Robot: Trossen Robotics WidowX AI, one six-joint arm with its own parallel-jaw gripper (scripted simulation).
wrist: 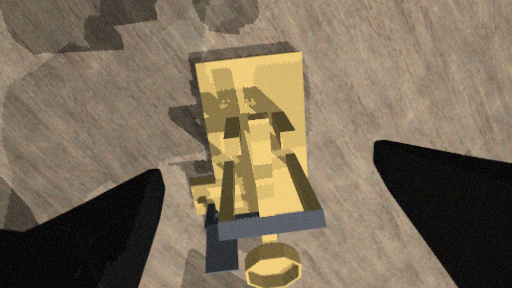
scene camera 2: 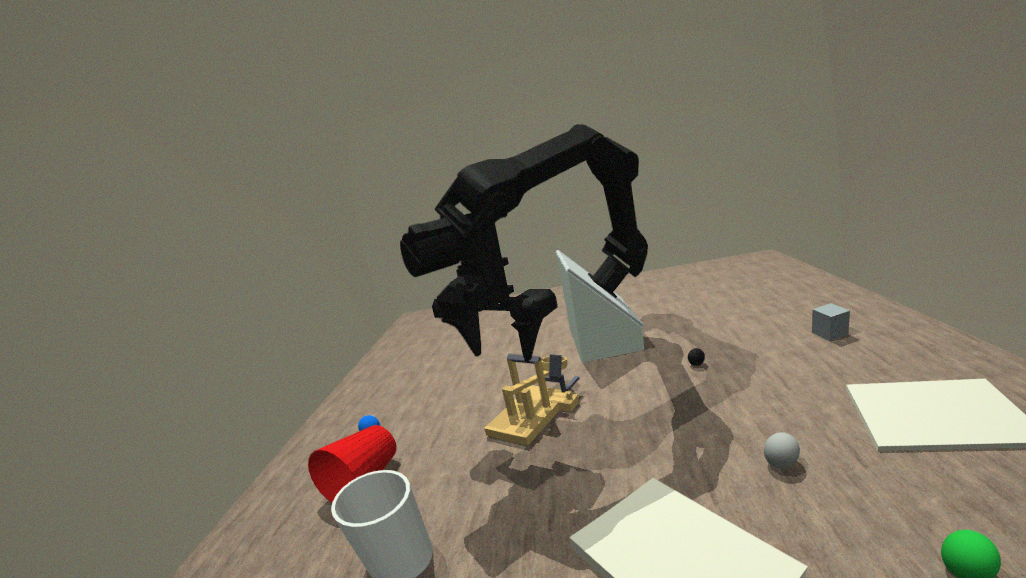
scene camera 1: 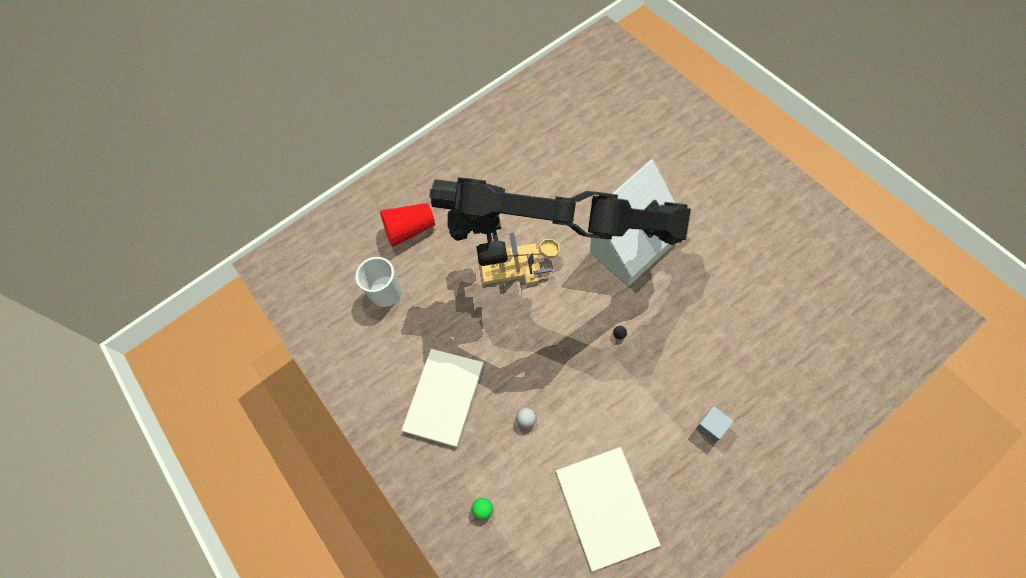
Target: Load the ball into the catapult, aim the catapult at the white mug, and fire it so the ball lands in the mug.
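White mug, red cup, grey cube, grey ball, wooden catapult in view. My gripper: open, holding nothing; shows in the wrist view and scene camera 1 too.
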